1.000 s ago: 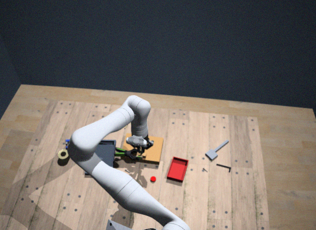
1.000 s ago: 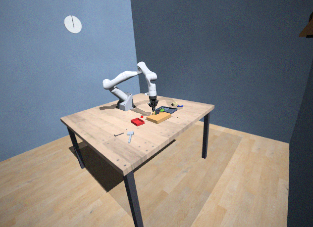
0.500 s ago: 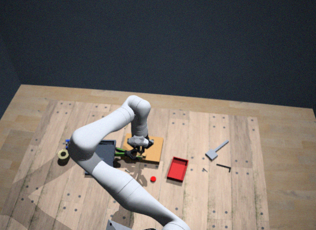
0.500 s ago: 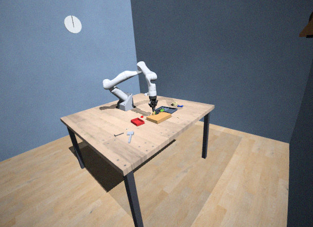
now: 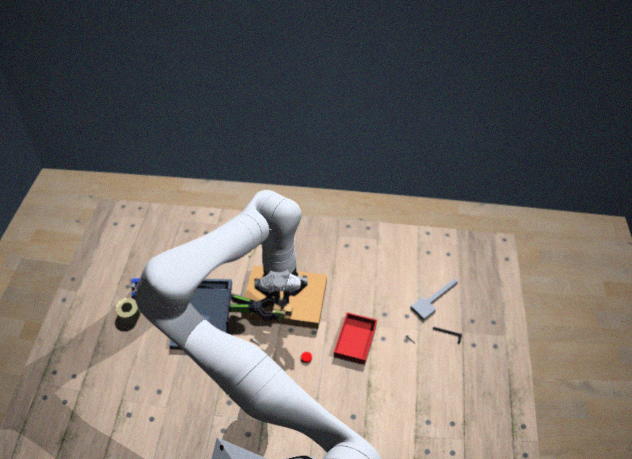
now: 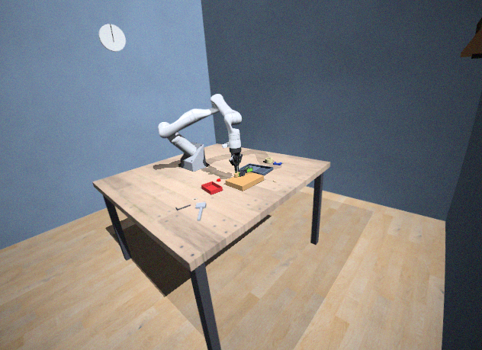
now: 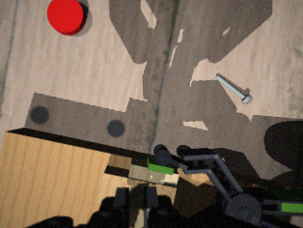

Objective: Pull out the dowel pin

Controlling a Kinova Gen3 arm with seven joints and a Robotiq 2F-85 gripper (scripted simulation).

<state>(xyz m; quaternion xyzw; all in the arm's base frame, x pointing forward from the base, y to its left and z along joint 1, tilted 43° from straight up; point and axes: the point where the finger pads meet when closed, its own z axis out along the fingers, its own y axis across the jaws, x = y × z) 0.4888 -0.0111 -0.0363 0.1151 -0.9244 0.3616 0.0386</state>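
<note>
My hand is 20 mm above the dowel pin. Round my hand: bench board 70 mm below, 60 mm ahead, 10 mm to the left; then wooden block 50 mm below; then red disc 100 mm behind, 80 mm to the right, 80 mm below.
</note>
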